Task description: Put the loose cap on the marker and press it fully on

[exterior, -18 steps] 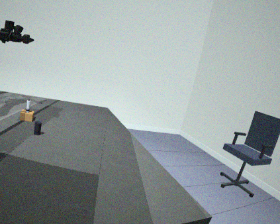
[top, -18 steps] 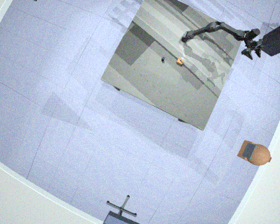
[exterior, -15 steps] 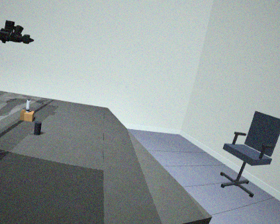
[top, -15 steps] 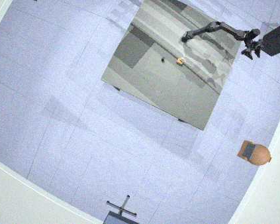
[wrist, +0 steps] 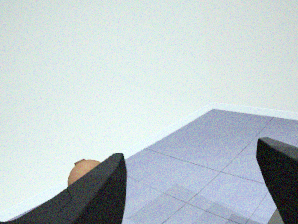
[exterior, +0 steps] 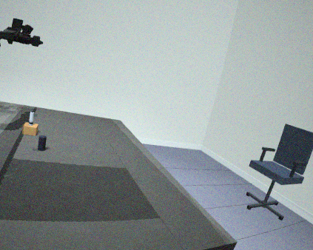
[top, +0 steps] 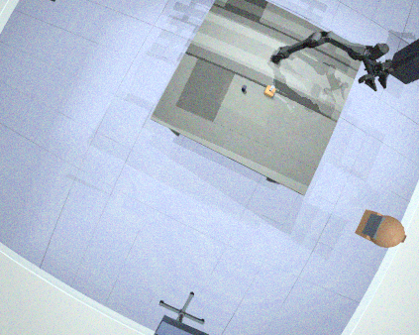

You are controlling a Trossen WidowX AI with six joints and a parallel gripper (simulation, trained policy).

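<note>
Right now my gripper tip is 17 cm short of the dark cap, 69 cm to the left of it and 41 cm above it. From my gripper tip the other things lie so: orange holder block (10 cm ahead, 51 cm to the right, 42 cm below).
</note>
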